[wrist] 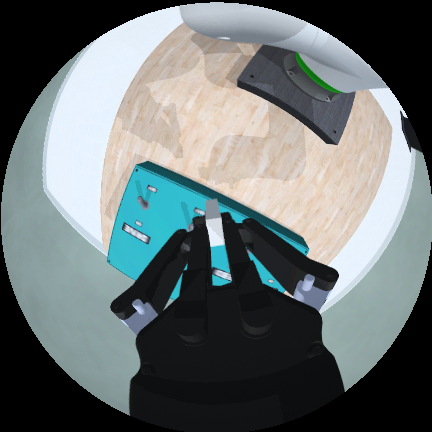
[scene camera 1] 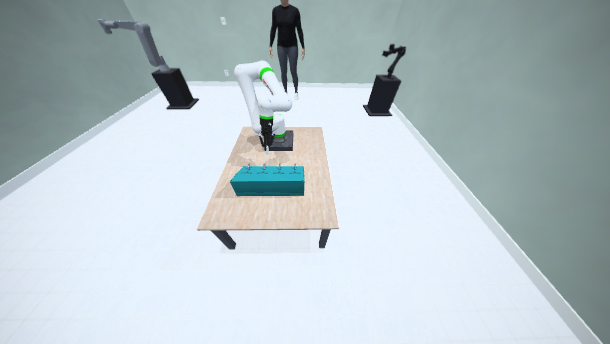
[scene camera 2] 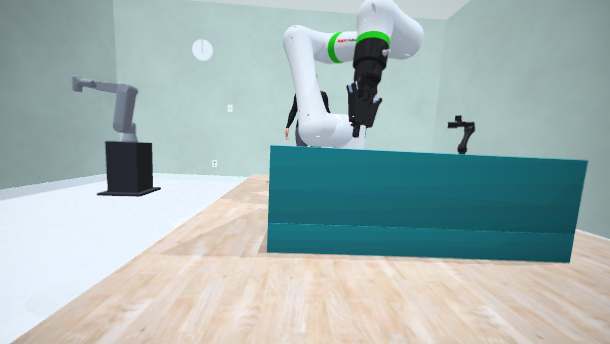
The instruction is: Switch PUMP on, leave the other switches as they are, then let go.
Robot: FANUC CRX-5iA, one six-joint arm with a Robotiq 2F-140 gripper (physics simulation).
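Frame: origin at the arm's base, x ahead, y left, z up, level; centimetres.
Where they show: gripper, fingertip midpoint: (wrist: 212, 209) (scene camera 1: 266, 154); arm's base, link origin: (wrist: 311, 75) (scene camera 1: 279, 138).
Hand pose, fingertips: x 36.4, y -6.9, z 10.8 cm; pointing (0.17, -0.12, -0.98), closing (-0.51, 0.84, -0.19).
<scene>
Each offset is from my fingertips to the centre of the thing. Level surfaces: height alone.
A teal switch box {dy +3.8, dx +17.0, dz -10.3 cm} (scene camera 1: 270, 188) (scene camera 2: 420, 200) (wrist: 165, 250) stands on the table. Several small grey levers stand in a row on its top, among them the leftmost lever {dy -13.9, dx +7.8, dz -5.4 cm} (scene camera 1: 249, 168) and the rightmost lever {dy +22.1, dx +8.8, dz -5.4 cm} (scene camera 1: 295, 168) in scene view 1. In the wrist view one lever (wrist: 143, 202) shows clearly at the left; the fingers hide much of the others. I cannot read which label is PUMP. My gripper (scene camera 1: 267, 151) (scene camera 2: 360, 144) (wrist: 212, 209) is shut with nothing between its pads. It points down on the arm-base side of the box, apart from the levers in scene view 1.
The wooden table {dz -16.4 cm} (scene camera 1: 270, 215) (scene camera 2: 200, 300) (wrist: 200, 100) carries the arm's dark base plate (scene camera 1: 286, 146) (wrist: 300, 107) behind the box. A person (scene camera 1: 286, 30) stands behind the table. Two dark pedestals (scene camera 1: 172, 89) (scene camera 1: 382, 95) with other arms stand at the back left and right.
</scene>
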